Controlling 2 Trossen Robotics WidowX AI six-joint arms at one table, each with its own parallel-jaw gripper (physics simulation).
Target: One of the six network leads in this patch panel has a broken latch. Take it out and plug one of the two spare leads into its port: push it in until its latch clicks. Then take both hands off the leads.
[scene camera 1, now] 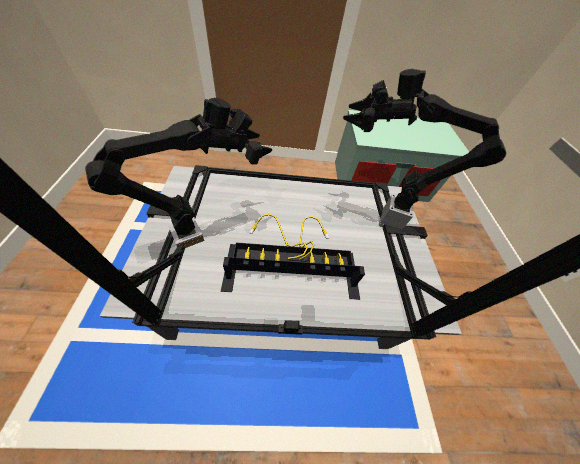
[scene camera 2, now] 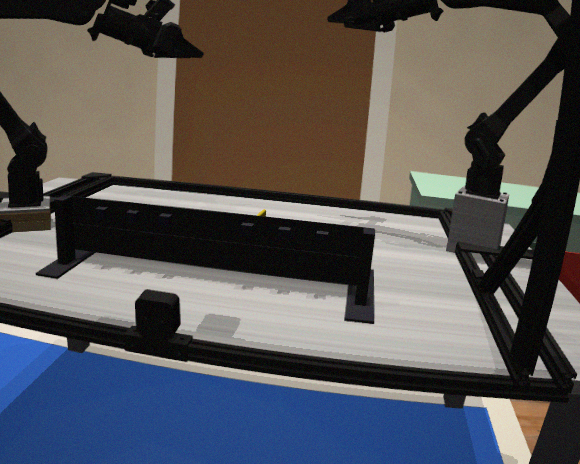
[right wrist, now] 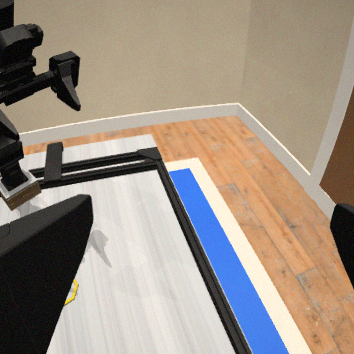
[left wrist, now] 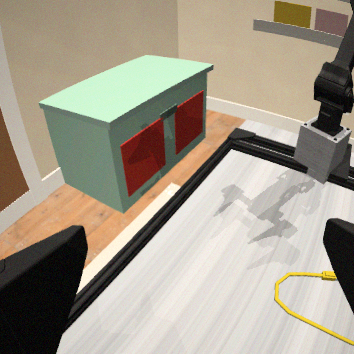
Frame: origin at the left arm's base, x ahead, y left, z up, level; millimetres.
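Where they show: left gripper, fingertip midpoint: (scene camera 1: 265, 142) (scene camera 2: 196, 55) (right wrist: 49, 121) (left wrist: 209, 236); right gripper, fingertip midpoint: (scene camera 1: 346, 111) (scene camera 2: 336, 22) (right wrist: 219, 212); left arm's base, link origin: (scene camera 1: 185, 229) (scene camera 2: 25, 203) (right wrist: 13, 179); right arm's base, link origin: (scene camera 1: 402, 205) (scene camera 2: 483, 193) (left wrist: 326, 126).
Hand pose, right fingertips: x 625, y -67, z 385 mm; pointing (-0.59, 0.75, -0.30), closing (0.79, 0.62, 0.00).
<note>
Things, the pixels of their top centre, and the offset from my right fingertips. "*": a spot on its surface instead.
- black patch panel, top centre: (scene camera 2: 211, 206) (scene camera 1: 295, 256) 332 mm back, 268 mm right, 320 mm down
- small black block, surface spot: (scene camera 2: 157, 312) (scene camera 1: 293, 329) * 452 mm back, 460 mm right, 389 mm down
The black patch panel (scene camera 1: 295, 267) (scene camera 2: 210, 240) stands across the table. Yellow leads stand in it: three at the left (scene camera 1: 262, 254) and three at the right (scene camera 1: 326, 259). Which latch is broken cannot be told. Two spare yellow leads curve behind it, the left one (scene camera 1: 267, 215) and the right one (scene camera 1: 312, 217), with pale plugs on the table; their other ends tangle near the panel's middle. A lead's loop shows in the left wrist view (left wrist: 276, 290). My left gripper (scene camera 1: 265, 142) (left wrist: 209, 236) and my right gripper (scene camera 1: 348, 111) (right wrist: 219, 212) are open, empty and high above the table, apart from the leads.
A black frame (scene camera 1: 295, 175) borders the table, with a small black block (scene camera 1: 292, 327) (scene camera 2: 157, 312) on its front rail. Slanted black posts (scene camera 1: 80, 240) rise at both front corners. A green cabinet (scene camera 1: 405, 142) (left wrist: 80, 145) with red doors stands beyond the table's back right.
</note>
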